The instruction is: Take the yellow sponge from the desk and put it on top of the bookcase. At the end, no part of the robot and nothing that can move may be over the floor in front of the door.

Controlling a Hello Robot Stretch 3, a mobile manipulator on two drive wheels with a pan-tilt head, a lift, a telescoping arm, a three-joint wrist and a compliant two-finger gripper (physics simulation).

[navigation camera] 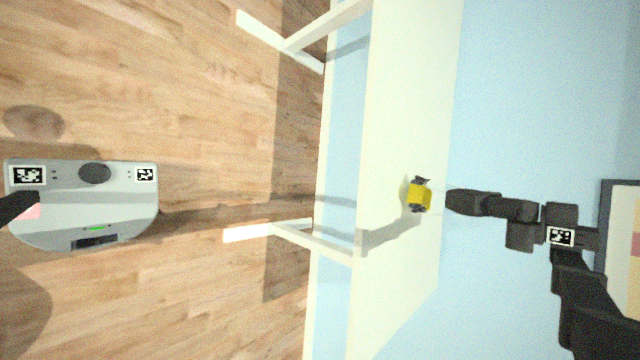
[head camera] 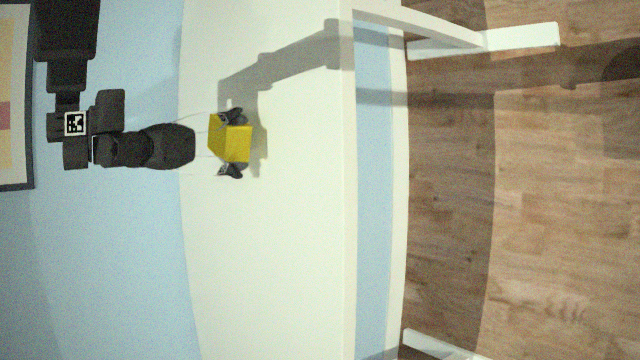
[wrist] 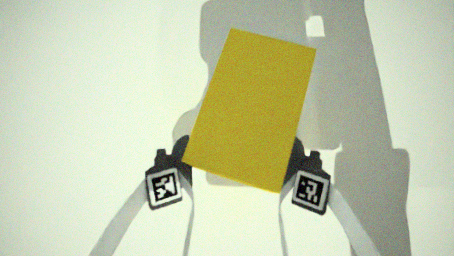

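Seen in the pictures: gripper, between the fingertips: (navigation camera: pixel 411 193) (head camera: pixel 244 141) (wrist: pixel 238 153); robot's base, origin of its link: (navigation camera: pixel 95 172).
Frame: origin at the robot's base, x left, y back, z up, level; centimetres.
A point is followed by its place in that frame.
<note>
The yellow sponge (head camera: pixel 239 144) {x -68.5, y 2.3, z 99.8 cm} (navigation camera: pixel 416 195) {x -68.3, y 2.9, z 100.5 cm} (wrist: pixel 252 107) {x -73.0, y 3.8, z 102.1 cm} is a block between the fingertips, a little above the white desk (head camera: pixel 280 250) {x -65.7, y -15.4, z 95.0 cm} (navigation camera: pixel 410 100) {x -73.0, y -27.9, z 95.0 cm} (wrist: pixel 75 75) {x -79.9, y -14.4, z 95.0 cm}; its shadow lies offset from it on the desk top. My gripper (head camera: pixel 232 144) {x -70.5, y 2.8, z 98.0 cm} (navigation camera: pixel 419 194) {x -70.5, y 2.8, z 98.0 cm} (wrist: pixel 238 153) {x -70.5, y 2.8, z 98.0 cm} is shut on the sponge, with one dark fingertip against each side. In the wrist view the sponge sits slightly turned and reaches forward past the fingertips. The sponge's underside is hidden. The bookcase and the door do not show in these views.
White desk legs (head camera: pixel 522 37) (navigation camera: pixel 250 232) stand on the wood floor (head camera: pixel 560 225) {x -53.5, y -25.8, z 0.0 cm} (navigation camera: pixel 175 100) {x -26.8, y -34.8, z -0.1 cm}. The blue wall (head camera: pixel 115 250) {x -128.4, y -23.8, z 117.7 cm} (navigation camera: pixel 525 100) {x -129.2, y -35.7, z 120.9 cm} is behind the desk, with a dark-framed picture (head camera: pixel 30 125) {x -123.4, y 14.1, z 142.2 cm} (navigation camera: pixel 604 210) {x -123.9, y 7.4, z 142.9 cm}. My base (navigation camera: pixel 120 200) {x -5.9, y 9.8, z 16.0 cm} stands in front of the desk.
</note>
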